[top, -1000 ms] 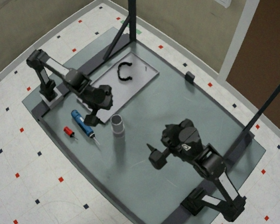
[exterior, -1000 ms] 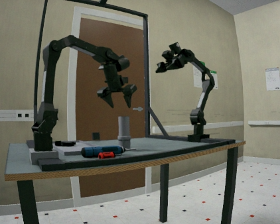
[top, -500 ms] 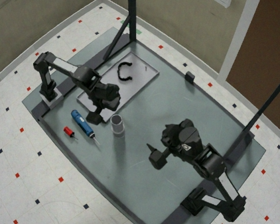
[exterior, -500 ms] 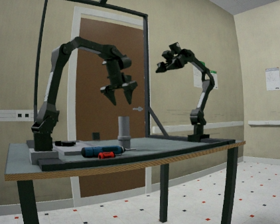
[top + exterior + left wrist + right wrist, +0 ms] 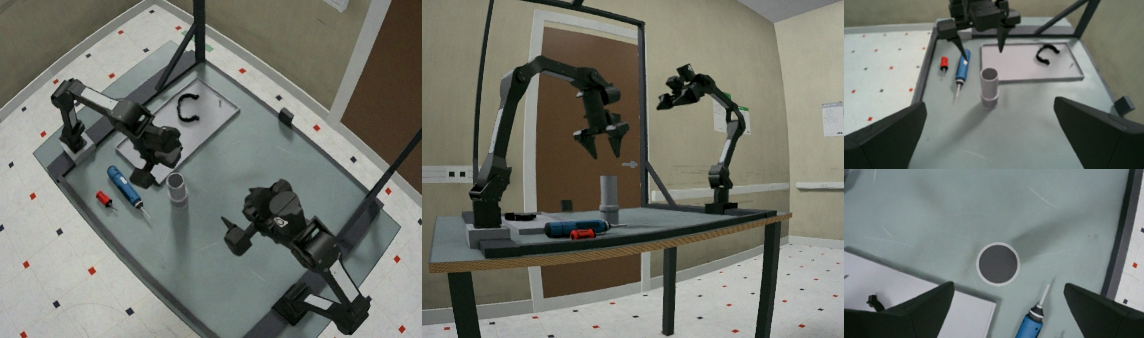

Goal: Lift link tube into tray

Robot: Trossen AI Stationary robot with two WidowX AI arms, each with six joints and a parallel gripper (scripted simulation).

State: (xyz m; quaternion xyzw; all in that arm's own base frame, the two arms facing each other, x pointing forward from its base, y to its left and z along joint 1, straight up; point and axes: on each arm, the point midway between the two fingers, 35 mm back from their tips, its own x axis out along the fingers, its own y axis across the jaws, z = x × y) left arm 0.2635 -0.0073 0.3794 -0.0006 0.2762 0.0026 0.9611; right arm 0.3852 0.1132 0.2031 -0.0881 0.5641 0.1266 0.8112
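Right now my right hand is 1 cm past the grey link tube, 3 cm to the right of it and 14 cm above it. Also, from my right hand: joint module 1 cm behind, 3 cm to the left, 21 cm below; then flat grey tray 22 cm behind, 15 cm to the right, 24 cm below; then red tool 15 cm ahead, 16 cm to the right, 23 cm below.
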